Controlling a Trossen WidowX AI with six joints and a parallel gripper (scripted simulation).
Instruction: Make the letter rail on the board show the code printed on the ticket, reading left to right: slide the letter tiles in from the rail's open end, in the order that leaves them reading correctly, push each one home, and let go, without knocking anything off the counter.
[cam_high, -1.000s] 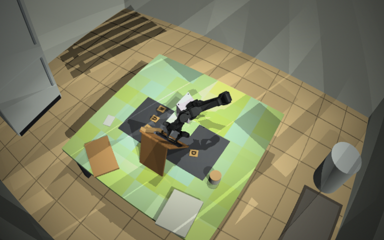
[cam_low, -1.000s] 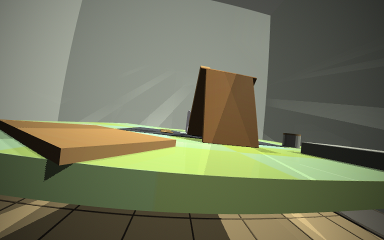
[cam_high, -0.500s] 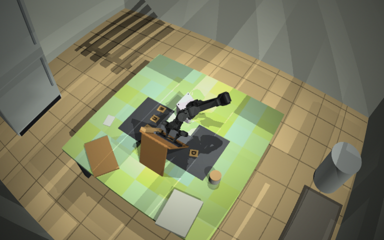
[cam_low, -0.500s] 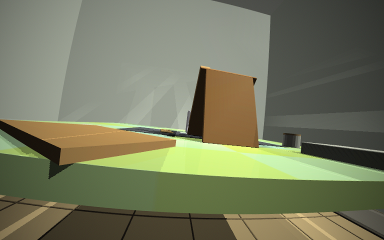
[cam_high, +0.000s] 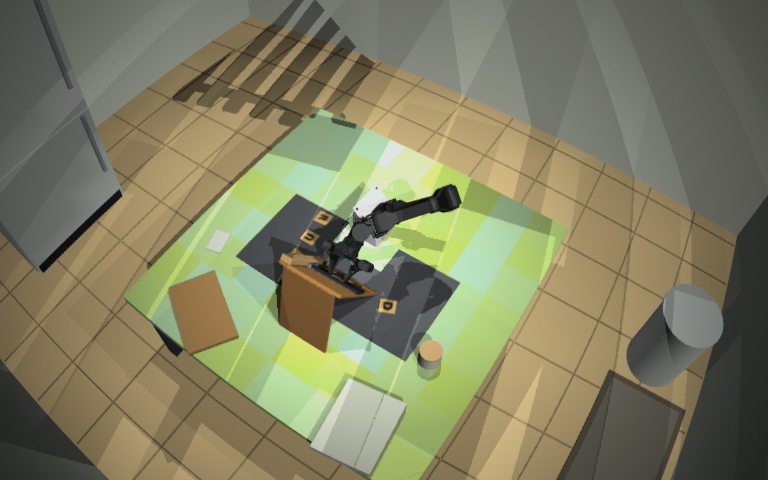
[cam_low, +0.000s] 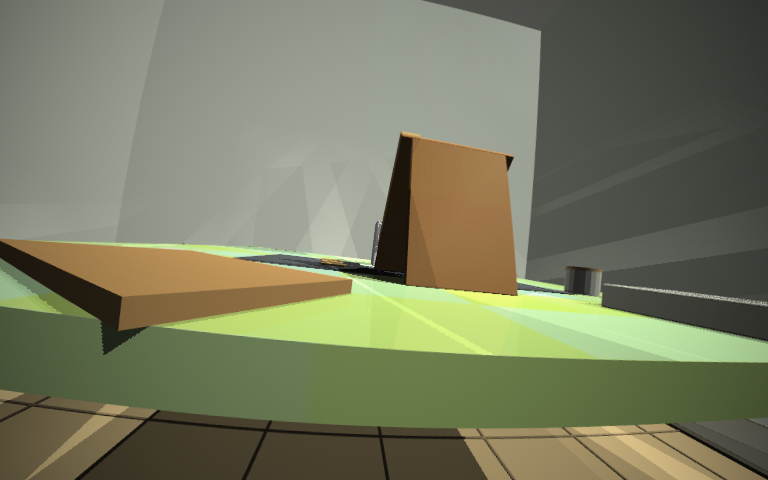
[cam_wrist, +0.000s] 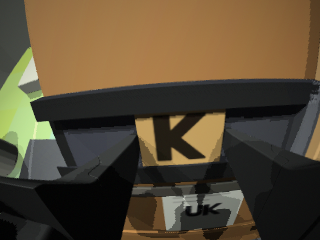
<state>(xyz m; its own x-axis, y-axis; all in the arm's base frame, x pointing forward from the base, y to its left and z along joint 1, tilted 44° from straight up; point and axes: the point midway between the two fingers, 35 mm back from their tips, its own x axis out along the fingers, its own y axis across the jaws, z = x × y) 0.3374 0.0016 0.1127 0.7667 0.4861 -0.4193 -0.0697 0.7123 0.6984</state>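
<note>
The white ticket lies 5 cm behind my gripper tip, 3 cm to the right of it and 8 cm below it. From my gripper tip the other things lie so: dark mat: 16 cm behind, 7 cm to the right, 16 cm below; flat wooden slab: 35 cm ahead, 37 cm to the right, 15 cm below; card: 8 cm ahead, 55 cm to the right, 16 cm below.
</note>
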